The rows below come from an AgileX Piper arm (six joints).
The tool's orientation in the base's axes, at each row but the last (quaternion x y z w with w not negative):
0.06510 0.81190 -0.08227 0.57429
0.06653 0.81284 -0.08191 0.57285
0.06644 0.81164 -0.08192 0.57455
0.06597 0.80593 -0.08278 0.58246
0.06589 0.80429 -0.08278 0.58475
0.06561 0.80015 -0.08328 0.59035
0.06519 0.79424 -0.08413 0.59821
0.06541 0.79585 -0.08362 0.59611
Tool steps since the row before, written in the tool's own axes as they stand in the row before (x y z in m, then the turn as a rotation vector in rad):
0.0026 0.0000 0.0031 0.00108 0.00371 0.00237
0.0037 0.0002 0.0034 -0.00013 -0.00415 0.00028
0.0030 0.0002 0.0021 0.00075 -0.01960 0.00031
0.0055 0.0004 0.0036 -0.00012 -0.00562 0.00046
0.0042 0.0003 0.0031 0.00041 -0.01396 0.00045
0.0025 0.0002 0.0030 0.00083 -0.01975 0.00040
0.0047 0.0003 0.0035 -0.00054 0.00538 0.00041
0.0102 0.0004 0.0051 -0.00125 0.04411 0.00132
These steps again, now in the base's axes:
0.0020 -0.0006 -0.0035 0.00257 0.00315 -0.00201
0.0019 -0.0005 -0.0046 -0.00054 -0.00412 0.00027
0.0010 -0.0002 -0.0035 -0.00392 -0.01922 0.00030
0.0017 -0.0003 -0.0064 -0.00068 -0.00559 0.00029
0.0017 -0.0003 -0.0050 -0.00254 -0.01374 0.00026
0.0021 -0.0004 -0.0033 -0.00389 -0.01938 0.00019
0.0021 -0.0004 -0.0055 0.00163 0.00517 0.00011
0.0020 -0.0006 -0.0112 0.01058 0.04283 -0.00159

